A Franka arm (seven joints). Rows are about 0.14 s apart.
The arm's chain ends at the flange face. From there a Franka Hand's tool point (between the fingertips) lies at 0.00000 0.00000 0.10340 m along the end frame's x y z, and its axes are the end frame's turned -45 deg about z.
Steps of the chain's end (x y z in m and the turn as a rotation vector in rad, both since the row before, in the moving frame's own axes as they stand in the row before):
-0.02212 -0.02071 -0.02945 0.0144 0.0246 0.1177
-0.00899 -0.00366 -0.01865 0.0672 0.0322 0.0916
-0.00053 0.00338 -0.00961 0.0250 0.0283 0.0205
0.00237 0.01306 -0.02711 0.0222 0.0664 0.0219
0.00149 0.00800 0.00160 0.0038 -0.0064 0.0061
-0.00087 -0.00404 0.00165 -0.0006 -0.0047 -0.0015
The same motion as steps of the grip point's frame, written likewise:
0.00180 -0.02937 -0.02949 -0.0072 0.0276 0.1177
0.00360 -0.01117 -0.01894 0.0247 0.0703 0.0916
0.00113 0.00230 -0.00968 -0.0023 0.0377 0.0205
-0.00112 0.01421 -0.02736 -0.0313 0.0626 0.0219
-0.00479 0.00596 0.00160 0.0072 -0.0018 0.0061
0.00185 -0.00377 0.00165 0.0029 -0.0037 -0.0015

